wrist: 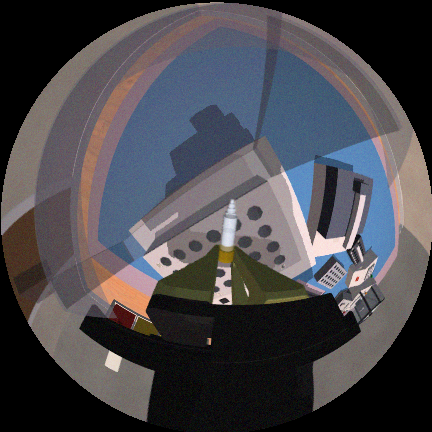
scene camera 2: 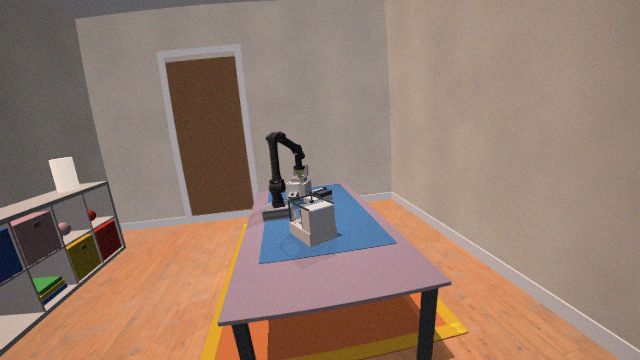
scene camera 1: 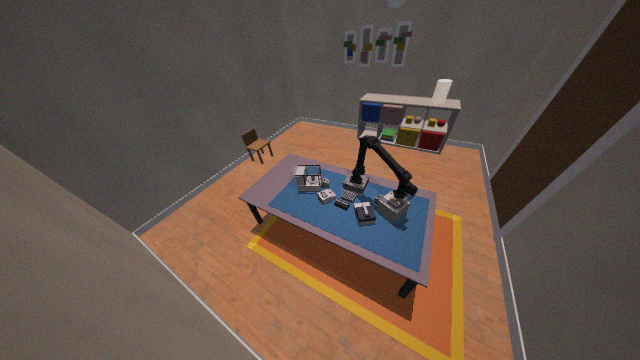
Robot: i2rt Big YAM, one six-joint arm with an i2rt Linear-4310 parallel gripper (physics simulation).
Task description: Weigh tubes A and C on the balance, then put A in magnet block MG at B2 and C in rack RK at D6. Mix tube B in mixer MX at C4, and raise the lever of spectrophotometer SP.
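Places are measured from the arm's base along level axes (x back, y right, z up), in millimetres.
Where they show: gripper, fingertip midpoint: [wrist: 224, 251] [scene camera 2: 299, 177] [scene camera 1: 397, 201]; arm's base, link origin: [scene camera 2: 278, 205] [scene camera 1: 355, 180].
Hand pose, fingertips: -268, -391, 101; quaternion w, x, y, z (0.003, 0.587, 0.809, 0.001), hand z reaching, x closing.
Things, the pixels of their top centre, and the offset from my fingertips, as dx, dy, dz.
- dark-topped instrument, top centre: [wrist: 356, 227] [scene camera 2: 317, 189] [scene camera 1: 364, 207] -83, +243, -68
- small holed rack, top centre: [wrist: 333, 276] [scene camera 1: 348, 195] +76, +422, -140
- dark narrow block, top centre: [wrist: 360, 254] [scene camera 1: 341, 202] -36, +458, -122
- small white device, top centre: [wrist: 365, 275] [scene camera 1: 326, 193] +15, +626, -100
My gripper [scene camera 1: 400, 194] [scene camera 2: 300, 172] [wrist: 226, 251] hangs over a large white device [scene camera 1: 391, 210] [scene camera 2: 296, 187] [wrist: 280, 199] with rows of round wells and a tinted clear lid. In the wrist view its fingers are shut on the yellow cap of a white tube [wrist: 228, 230], whose narrow end points away from them towards the wells. Whether that end sits in a well is unclear, and no letter is readable. A glass-walled balance [scene camera 1: 310, 184] [scene camera 2: 322, 225] [wrist: 368, 303] stands at the table's far end from the gripper, seen from scene camera 1.
A dark-topped instrument [scene camera 1: 365, 216] [wrist: 342, 205] with a white lever stands beside the welled device. A small holed rack [scene camera 1: 349, 195] [wrist: 335, 259], a dark narrow block [scene camera 1: 342, 204] [wrist: 356, 249] and a small white device [scene camera 1: 326, 195] [wrist: 361, 276] stand between it and the balance.
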